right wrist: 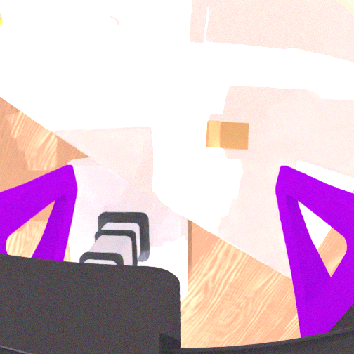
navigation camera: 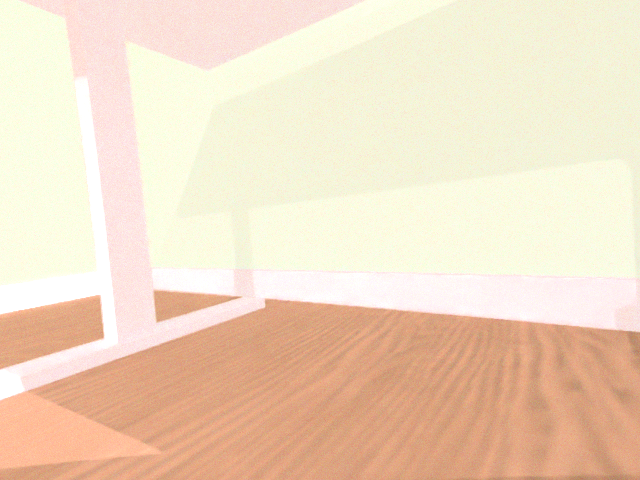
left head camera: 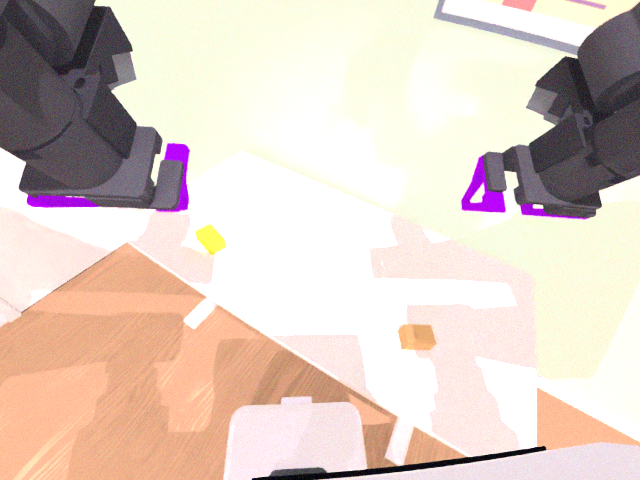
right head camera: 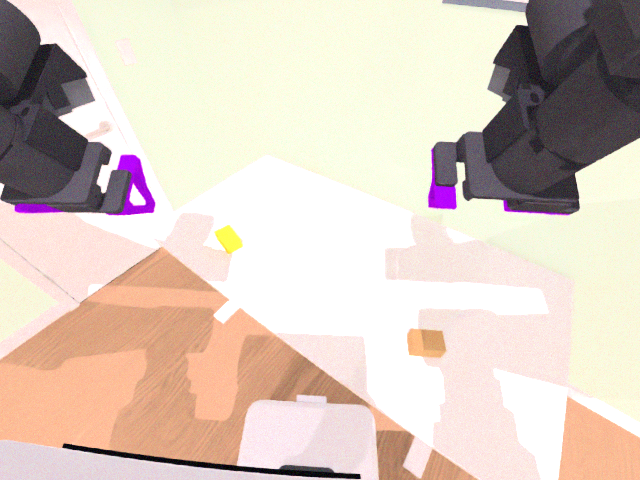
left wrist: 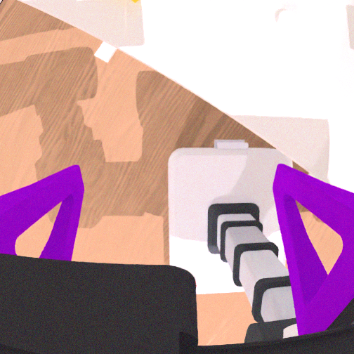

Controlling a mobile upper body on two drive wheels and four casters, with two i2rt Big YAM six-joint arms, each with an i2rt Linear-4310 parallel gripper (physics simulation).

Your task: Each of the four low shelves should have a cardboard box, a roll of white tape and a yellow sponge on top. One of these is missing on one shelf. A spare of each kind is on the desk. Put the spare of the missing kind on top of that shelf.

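Places are measured from the left arm's base along level axes (x ahead, y left, z up), in millimetres.
Where they show: left gripper, fingertip midpoint: [left head camera: 147, 202] [right head camera: 122, 207]; right gripper, fingertip midpoint: [left head camera: 492, 207] [right head camera: 467, 204].
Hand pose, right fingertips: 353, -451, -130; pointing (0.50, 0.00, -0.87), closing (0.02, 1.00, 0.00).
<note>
Things, the pixels of their centre, and the offset from my right fingertips, as dx, dy, dz. "spot": a spot on its surface instead. Level surfaces: height alone.
- yellow sponge, body centre: [left head camera: 210, 239] [right head camera: 228, 239] +418, +563, -537
- white desk, its level: dz -560
- brown cardboard box, body centre: [right head camera: 425, 343] [left head camera: 416, 337] +38, -113, -535
- desk leg, surface spot: [navigation camera: 124, 206] spot: +704, +615, -996
A yellow sponge [left head camera: 210, 239] [right head camera: 228, 239] lies near the left part of the white desk [left head camera: 310, 232] [right head camera: 320, 232]. A brown cardboard box [left head camera: 417, 336] [right head camera: 426, 343] [right wrist: 234, 135] stands on the desk's nearer right part. A faint curved outline [left wrist: 280, 13] [right wrist: 115, 20] on the overexposed desk may be the white tape; I cannot tell for sure. My left gripper [left head camera: 119, 202] [right head camera: 85, 207] [left wrist: 178, 175] is open and empty, raised, apart from the sponge. My right gripper [left head camera: 516, 209] [right head camera: 483, 204] [right wrist: 176, 176] is open and empty, raised, apart from the box. The low shelves do not show.
The white robot base [left head camera: 297, 434] [right head camera: 310, 434] stands beside the desk's near edge, over the wooden floor. Desk feet [left head camera: 200, 312] [right head camera: 417, 457] stick out under that edge. In the navigation camera a desk leg [navigation camera: 124, 206] stands at the left, with a pale wall [navigation camera: 413, 222] behind.
</note>
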